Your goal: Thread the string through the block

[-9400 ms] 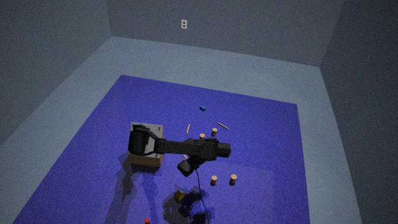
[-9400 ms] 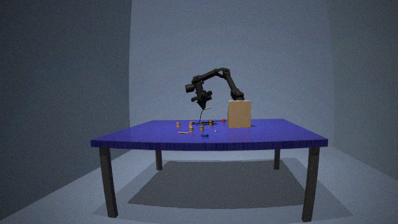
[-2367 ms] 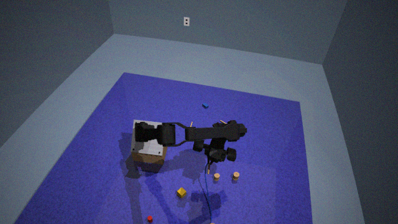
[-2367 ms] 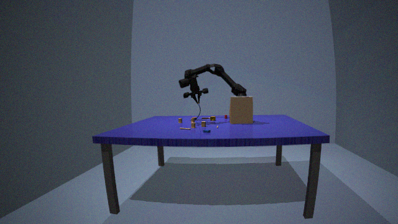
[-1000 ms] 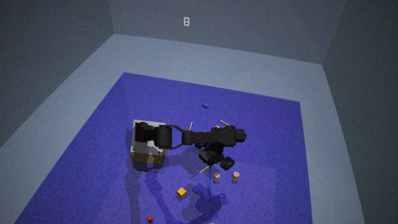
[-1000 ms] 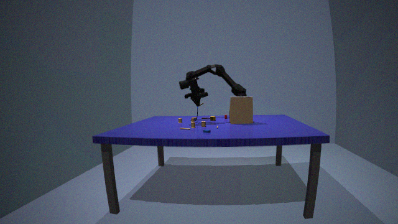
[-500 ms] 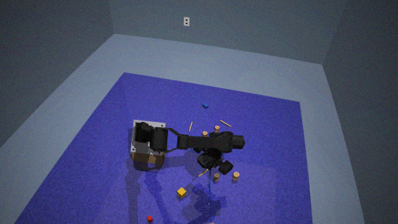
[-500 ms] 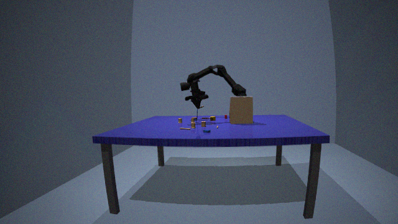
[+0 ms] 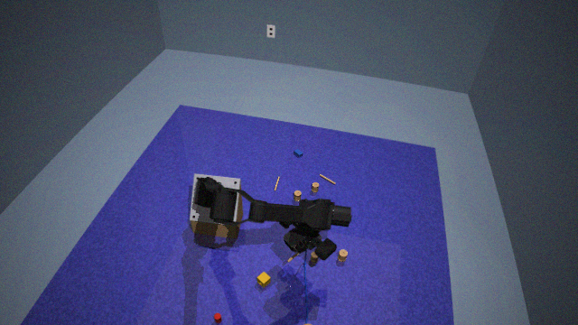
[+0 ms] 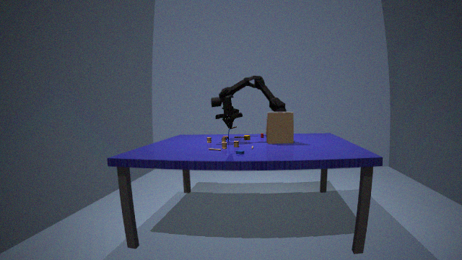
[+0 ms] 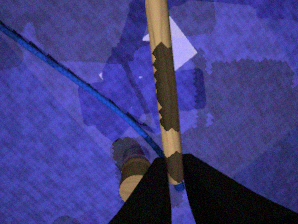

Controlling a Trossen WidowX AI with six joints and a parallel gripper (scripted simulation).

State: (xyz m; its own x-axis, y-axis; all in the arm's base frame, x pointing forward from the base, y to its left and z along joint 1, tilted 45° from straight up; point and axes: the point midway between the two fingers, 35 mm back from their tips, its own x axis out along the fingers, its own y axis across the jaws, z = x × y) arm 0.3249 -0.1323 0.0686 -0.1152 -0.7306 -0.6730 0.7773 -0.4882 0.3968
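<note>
The yellow wooden block lies 110 mm behind my gripper tip, 80 mm to the right of it and 70 mm below it. Also, from my gripper tip: red object (230 mm behind, 230 mm to the right, 70 mm below); thin wooden stick (10 mm behind, 10 mm to the right); round wooden button (40 mm ahead, 230 mm to the right, 80 mm below).
</note>
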